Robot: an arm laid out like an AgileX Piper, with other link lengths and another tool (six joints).
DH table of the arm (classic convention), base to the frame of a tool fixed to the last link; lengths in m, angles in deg. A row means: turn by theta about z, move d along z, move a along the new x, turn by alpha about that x. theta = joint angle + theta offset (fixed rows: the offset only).
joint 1: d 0.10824; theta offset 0; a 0; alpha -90
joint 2: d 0; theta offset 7.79; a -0.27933; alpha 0
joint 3: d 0; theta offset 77.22; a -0.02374; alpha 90
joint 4: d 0.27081; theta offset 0; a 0; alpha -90
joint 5: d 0; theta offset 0; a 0; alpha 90
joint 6: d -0.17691; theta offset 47; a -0.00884; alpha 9.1
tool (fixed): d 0.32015; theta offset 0; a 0; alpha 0
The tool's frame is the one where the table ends.
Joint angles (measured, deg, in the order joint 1, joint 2, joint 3, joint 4, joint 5, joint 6), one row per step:
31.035 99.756 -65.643 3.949 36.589 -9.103
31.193 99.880 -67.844 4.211 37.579 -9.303
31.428 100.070 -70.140 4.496 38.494 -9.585
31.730 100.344 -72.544 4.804 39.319 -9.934
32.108 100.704 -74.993 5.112 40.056 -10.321
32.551 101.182 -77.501 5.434 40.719 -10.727
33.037 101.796 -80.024 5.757 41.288 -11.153
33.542 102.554 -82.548 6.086 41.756 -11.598
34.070 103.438 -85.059 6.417 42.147 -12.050
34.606 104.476 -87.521 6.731 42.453 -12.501
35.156 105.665 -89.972 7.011 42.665 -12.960
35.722 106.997 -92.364 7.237 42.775 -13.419
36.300 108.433 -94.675 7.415 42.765 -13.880
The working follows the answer.
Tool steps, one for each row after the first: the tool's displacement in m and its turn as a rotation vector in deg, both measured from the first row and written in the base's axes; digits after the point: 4 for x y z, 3 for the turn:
0.0054 0.0051 0.0094 0.722 -0.847 0.278
0.0109 0.0108 0.0192 1.489 -1.793 0.704
0.0165 0.0172 0.0292 2.312 -2.842 1.253
0.0218 0.0242 0.0391 3.149 -3.940 1.916
0.0270 0.0318 0.0488 4.004 -5.047 2.661
0.0320 0.0398 0.0578 4.843 -6.134 3.465
0.0369 0.0480 0.0660 5.661 -7.186 4.302
0.0417 0.0566 0.0733 6.450 -8.185 5.164
0.0463 0.0653 0.0794 7.167 -9.091 6.035
0.0510 0.0742 0.0843 7.821 -9.957 6.928
0.0557 0.0834 0.0878 8.381 -10.764 7.840
0.0603 0.0927 0.0901 8.868 -11.541 8.764

Tool pose at each row, in the base's axes (x y z in m, rotation vector in deg; rounded; the steps above come from the unrounded poses):
0.3335 0.1560 0.1242 15.374 161.487 10.299
0.3389 0.1611 0.1336 15.008 160.684 11.448
0.3444 0.1669 0.1434 14.432 159.799 12.692
0.3499 0.1733 0.1534 13.683 158.820 14.035
0.3553 0.1803 0.1633 12.776 157.796 15.413
0.3604 0.1878 0.1730 11.767 156.760 16.818
0.3655 0.1958 0.1820 10.681 155.737 18.198
0.3704 0.2041 0.1902 9.560 154.738 19.540
0.3752 0.2126 0.1975 8.412 153.781 20.834
0.3798 0.2213 0.2035 7.259 152.909 22.016
0.3845 0.2303 0.2084 6.074 152.070 23.105
0.3892 0.2394 0.2120 4.857 151.288 24.061
0.3938 0.2487 0.2143 3.621 150.533 24.914

